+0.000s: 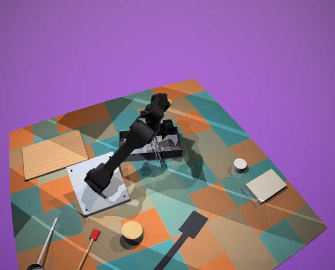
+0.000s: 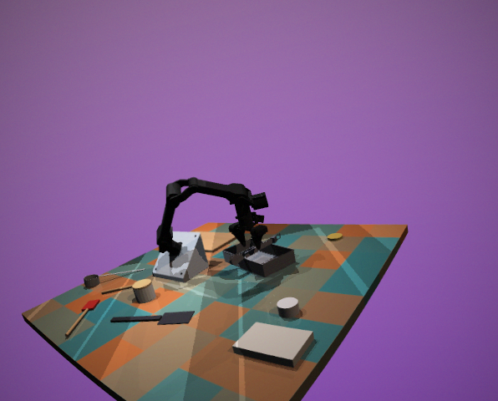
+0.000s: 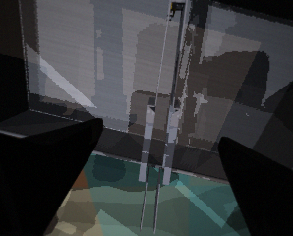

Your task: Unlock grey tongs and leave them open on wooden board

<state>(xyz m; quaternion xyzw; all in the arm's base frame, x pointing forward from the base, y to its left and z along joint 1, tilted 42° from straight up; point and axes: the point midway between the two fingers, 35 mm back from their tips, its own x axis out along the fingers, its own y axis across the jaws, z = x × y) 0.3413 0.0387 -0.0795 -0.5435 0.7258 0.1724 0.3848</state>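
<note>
The roasting tin lies 3 cm to the left of my gripper tip and 5 cm below it. The rest, counted from my gripper tip: black spatula 16 cm behind, 46 cm to the right, 8 cm below; then wooden board 46 cm behind, 27 cm to the left, 7 cm below; then pale flat block 31 cm ahead, 50 cm to the right, 7 cm below.
</note>
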